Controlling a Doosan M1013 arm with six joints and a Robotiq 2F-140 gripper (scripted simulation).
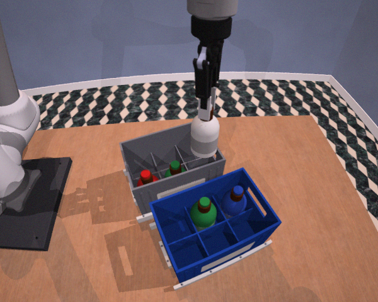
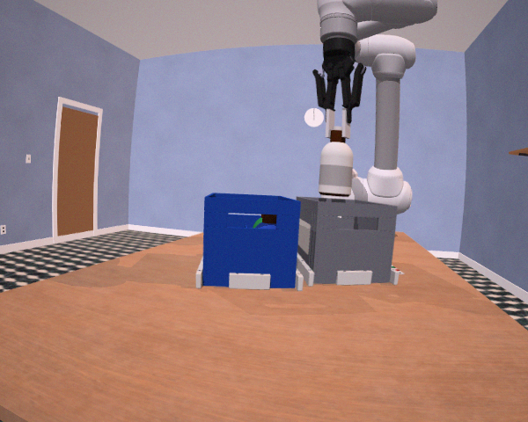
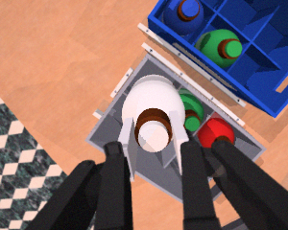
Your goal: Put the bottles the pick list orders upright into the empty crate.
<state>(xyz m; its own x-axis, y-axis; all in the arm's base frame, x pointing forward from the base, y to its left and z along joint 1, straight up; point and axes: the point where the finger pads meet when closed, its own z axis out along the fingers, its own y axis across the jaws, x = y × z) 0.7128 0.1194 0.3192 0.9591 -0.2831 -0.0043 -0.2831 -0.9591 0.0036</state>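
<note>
My hand is 80 mm above the white bottle. Also, from my hand: green bottle: 260 mm below, 150 mm to the right, 10 mm ahead; then blue bottle: 260 mm below, 110 mm to the right, 100 mm ahead; then grey crate: 270 mm below, 100 mm behind.
</note>
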